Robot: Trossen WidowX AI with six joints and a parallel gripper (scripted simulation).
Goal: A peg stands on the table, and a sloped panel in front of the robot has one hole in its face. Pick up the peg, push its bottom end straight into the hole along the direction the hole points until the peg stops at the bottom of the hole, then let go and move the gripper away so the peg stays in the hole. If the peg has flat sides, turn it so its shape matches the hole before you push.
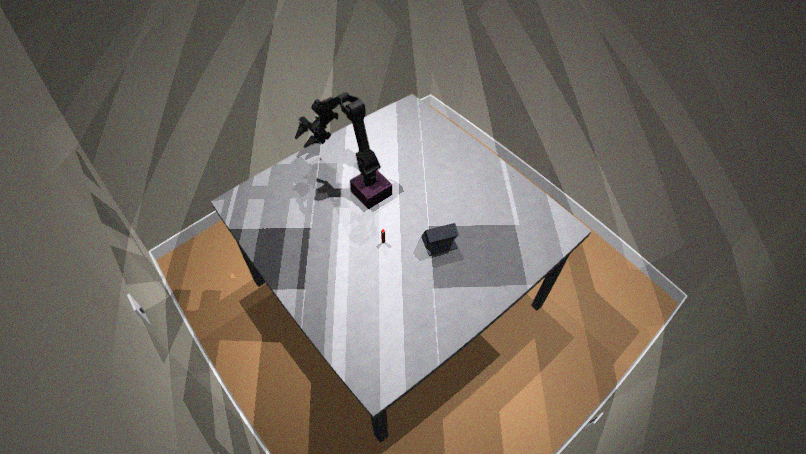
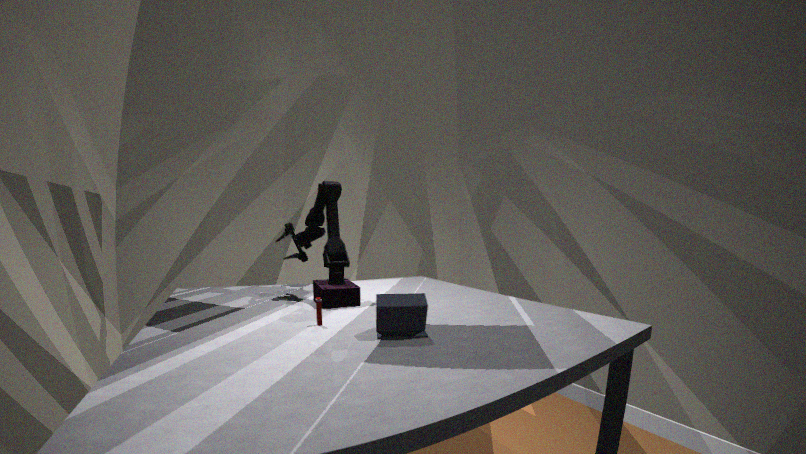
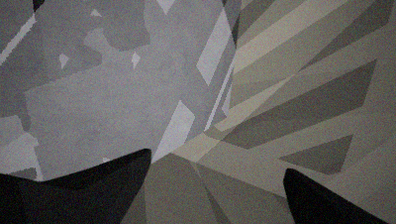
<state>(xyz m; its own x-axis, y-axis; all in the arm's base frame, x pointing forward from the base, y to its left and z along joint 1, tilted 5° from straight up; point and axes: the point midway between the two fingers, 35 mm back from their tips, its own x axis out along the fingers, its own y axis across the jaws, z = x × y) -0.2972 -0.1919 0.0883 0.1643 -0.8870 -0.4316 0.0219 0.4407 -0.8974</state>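
The red peg is 580 mm ahead of my gripper tip, 130 mm to the left of it and 120 mm below it. Round my gripper tip: grey sloped panel: 700 mm ahead, 340 mm to the left, 130 mm below.
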